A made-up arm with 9 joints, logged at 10 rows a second.
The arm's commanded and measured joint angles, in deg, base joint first. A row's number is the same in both.
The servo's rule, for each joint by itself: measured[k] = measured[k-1] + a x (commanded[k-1-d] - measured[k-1]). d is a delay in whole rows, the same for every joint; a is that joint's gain. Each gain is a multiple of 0.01, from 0.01 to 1. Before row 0 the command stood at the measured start. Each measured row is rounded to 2 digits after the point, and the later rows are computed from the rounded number. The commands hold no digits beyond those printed.
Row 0, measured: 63.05, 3.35, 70.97, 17.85, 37.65, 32.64, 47.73, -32.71, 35.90
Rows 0 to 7, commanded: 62.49, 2.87, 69.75, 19.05, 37.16, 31.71, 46.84, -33.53, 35.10; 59.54, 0.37, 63.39, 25.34, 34.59, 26.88, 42.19, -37.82, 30.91; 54.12, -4.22, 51.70, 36.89, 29.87, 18.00, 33.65, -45.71, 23.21; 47.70, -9.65, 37.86, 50.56, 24.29, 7.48, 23.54, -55.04, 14.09; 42.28, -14.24, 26.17, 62.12, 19.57, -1.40, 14.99, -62.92, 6.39; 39.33, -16.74, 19.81, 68.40, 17.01, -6.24, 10.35, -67.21, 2.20; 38.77, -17.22, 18.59, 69.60, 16.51, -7.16, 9.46, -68.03, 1.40; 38.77, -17.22, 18.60, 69.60, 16.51, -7.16, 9.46, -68.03, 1.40
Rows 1 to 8, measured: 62.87, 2.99, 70.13, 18.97, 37.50, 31.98, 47.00, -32.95, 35.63; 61.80, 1.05, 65.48, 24.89, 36.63, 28.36, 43.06, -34.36, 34.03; 59.34, -2.85, 55.97, 36.05, 34.60, 21.00, 35.34, -37.65, 30.35; 55.62, -7.88, 43.47, 49.54, 31.51, 11.40, 25.66, -42.69, 24.82; 51.35, -12.59, 31.53, 61.24, 27.93, 2.31, 16.91, -48.56, 18.55; 47.50, -15.66, 23.44, 67.90, 24.65, -3.76, 11.53, -53.97, 12.99; 44.71, -16.81, 20.09, 69.48, 22.21, -6.17, 9.83, -58.05, 9.05; 42.81, -17.11, 19.06, 69.59, 20.50, -6.87, 9.53, -60.94, 6.45
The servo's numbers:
d 0
a 0.32 0.74 0.69 0.93 0.30 0.71 0.82 0.29 0.34

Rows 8 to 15, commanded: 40.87, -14.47, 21.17, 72.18, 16.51, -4.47, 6.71, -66.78, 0.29; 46.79, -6.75, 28.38, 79.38, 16.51, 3.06, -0.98, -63.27, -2.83; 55.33, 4.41, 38.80, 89.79, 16.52, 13.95, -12.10, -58.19, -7.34; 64.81, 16.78, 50.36, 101.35, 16.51, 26.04, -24.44, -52.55, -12.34; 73.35, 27.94, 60.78, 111.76, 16.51, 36.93, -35.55, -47.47, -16.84; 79.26, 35.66, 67.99, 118.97, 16.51, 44.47, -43.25, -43.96, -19.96; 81.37, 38.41, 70.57, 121.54, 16.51, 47.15, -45.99, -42.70, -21.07; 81.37, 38.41, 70.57, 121.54, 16.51, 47.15, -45.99, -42.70, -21.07
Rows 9 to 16, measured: 42.19, -15.16, 20.52, 72.00, 19.30, -5.17, 7.22, -62.63, 4.36; 43.66, -8.94, 25.94, 78.86, 18.46, 0.67, 0.50, -62.82, 1.92; 47.39, 0.94, 34.81, 89.02, 17.88, 10.10, -9.83, -61.48, -1.23; 52.96, 12.66, 45.54, 100.49, 17.47, 21.42, -21.81, -58.89, -5.01; 59.48, 23.97, 56.06, 110.97, 17.18, 32.43, -33.08, -55.58, -9.03; 65.81, 32.62, 64.29, 118.41, 16.98, 40.98, -41.42, -52.21, -12.75; 70.79, 36.90, 68.62, 121.32, 16.84, 45.36, -45.17, -49.45, -15.58; 74.18, 38.02, 69.97, 121.52, 16.74, 46.63, -45.84, -47.49, -17.45
